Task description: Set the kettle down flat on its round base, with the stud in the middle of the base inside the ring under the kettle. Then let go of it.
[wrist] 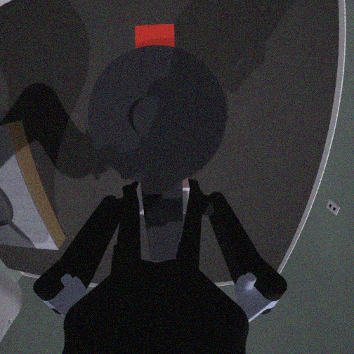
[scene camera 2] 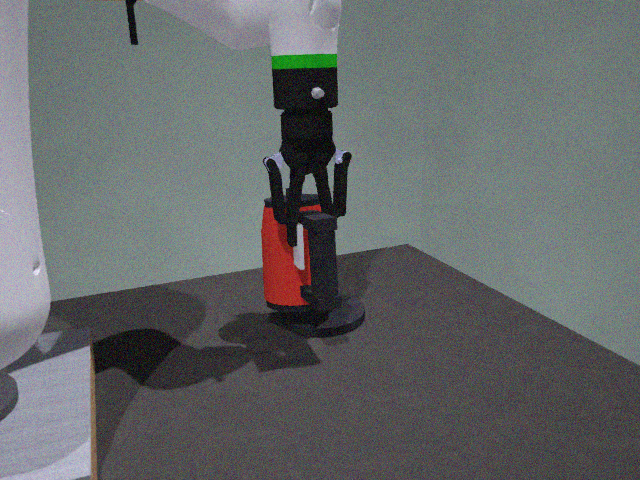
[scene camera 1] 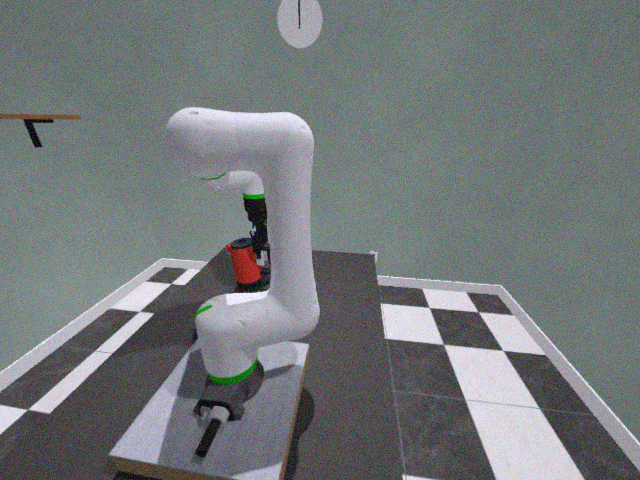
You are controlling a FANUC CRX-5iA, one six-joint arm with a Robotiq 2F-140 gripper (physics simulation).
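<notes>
The red kettle (scene camera 1: 244,264) (scene camera 2: 281,253) with its black lid (wrist: 185,110) stands close to upright, with a slight lean in the scene camera 1 view. My gripper (scene camera 1: 262,252) (scene camera 2: 315,224) (wrist: 165,172) is shut on the kettle's black handle (scene camera 2: 323,263) (wrist: 164,242). The round black base (scene camera 2: 351,316) is under the kettle's handle side and sticks out to the right in the scene camera 2 view; the kettle's body sits off to the left of it there. The stud and the ring are hidden. I cannot tell whether the kettle's underside touches the base.
The kettle and base are on the dark table (scene camera 1: 346,320) (scene camera 2: 413,392) (wrist: 280,125). The arm's pale mounting board (scene camera 1: 273,423) (scene camera 2: 46,413) (wrist: 25,200) lies on the same table. The table's far corner is behind the base in the scene camera 2 view.
</notes>
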